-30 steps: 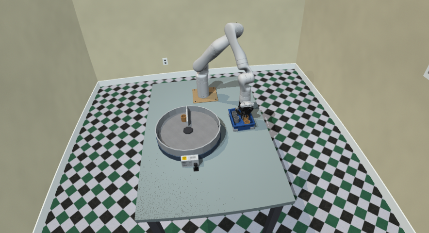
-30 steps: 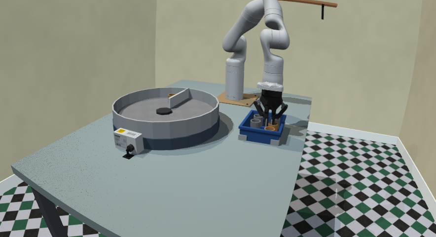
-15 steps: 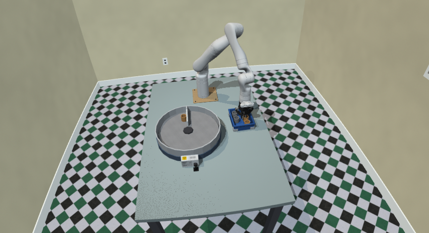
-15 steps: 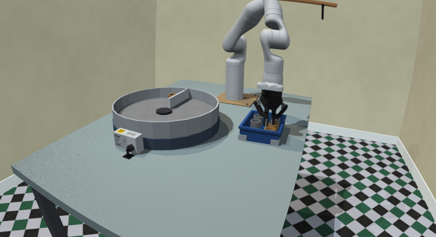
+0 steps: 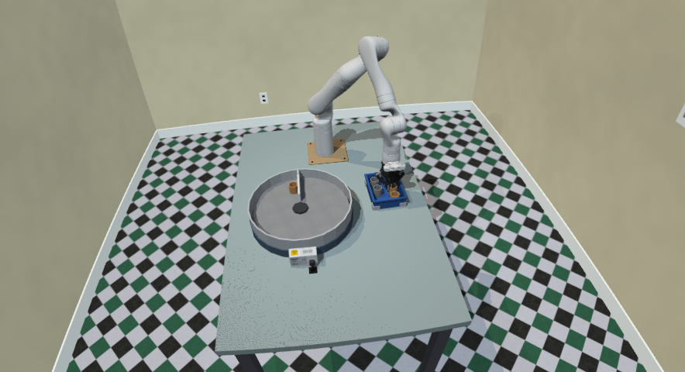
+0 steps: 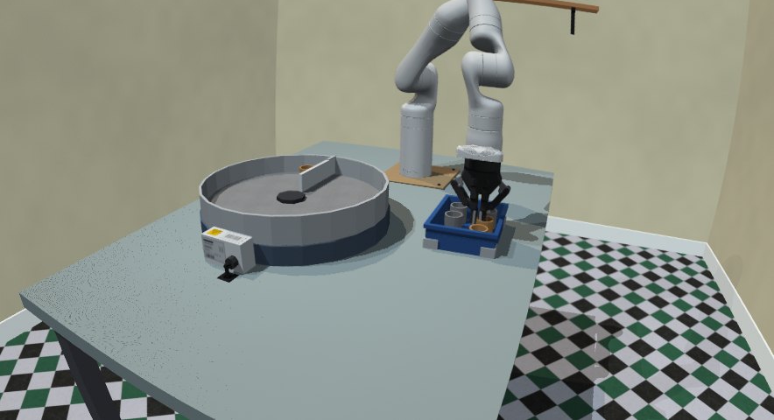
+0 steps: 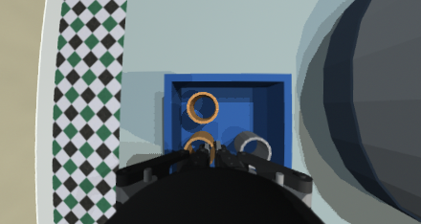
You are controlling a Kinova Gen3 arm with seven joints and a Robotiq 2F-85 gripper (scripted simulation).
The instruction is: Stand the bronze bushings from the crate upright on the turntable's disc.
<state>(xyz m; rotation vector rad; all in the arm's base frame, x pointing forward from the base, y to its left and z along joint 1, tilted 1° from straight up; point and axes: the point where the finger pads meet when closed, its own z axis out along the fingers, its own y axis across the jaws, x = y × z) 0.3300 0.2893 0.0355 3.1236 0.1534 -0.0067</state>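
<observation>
Now: hand 20 mm to the left of the blue crate and 20 mm above it. Also, from my hand: turntable disc (380 mm to the right, 130 mm ahead, 10 mm above).
</observation>
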